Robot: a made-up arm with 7 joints.
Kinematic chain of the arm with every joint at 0, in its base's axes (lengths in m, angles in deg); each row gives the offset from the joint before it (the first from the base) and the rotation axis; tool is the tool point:
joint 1: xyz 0 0 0.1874 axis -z
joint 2: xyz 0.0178 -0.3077 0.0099 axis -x
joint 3: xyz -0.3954 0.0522 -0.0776 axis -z
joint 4: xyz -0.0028 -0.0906 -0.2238 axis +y
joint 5: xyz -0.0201 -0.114 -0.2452 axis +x
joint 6: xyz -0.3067 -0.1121 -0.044 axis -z
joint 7: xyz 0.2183 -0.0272 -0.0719 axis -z
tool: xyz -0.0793 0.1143 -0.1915
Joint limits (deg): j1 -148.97..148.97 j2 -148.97..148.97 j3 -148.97..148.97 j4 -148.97..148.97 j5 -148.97..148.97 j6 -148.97..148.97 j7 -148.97..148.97
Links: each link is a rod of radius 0.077 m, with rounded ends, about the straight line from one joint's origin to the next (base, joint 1, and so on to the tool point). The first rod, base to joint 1, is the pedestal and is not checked.
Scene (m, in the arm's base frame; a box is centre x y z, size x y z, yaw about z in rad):
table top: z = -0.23
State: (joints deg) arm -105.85 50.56 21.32 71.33 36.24 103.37 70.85
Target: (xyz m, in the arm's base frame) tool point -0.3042 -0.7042 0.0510
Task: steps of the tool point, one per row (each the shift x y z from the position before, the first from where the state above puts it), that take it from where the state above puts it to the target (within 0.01 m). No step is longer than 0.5 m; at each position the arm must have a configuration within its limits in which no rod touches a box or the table.
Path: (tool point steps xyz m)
1: -0.4603 -0.0630 -0.0811
2: -0.4111 0.1500 0.0034
3: -0.2502 0.2893 0.0902

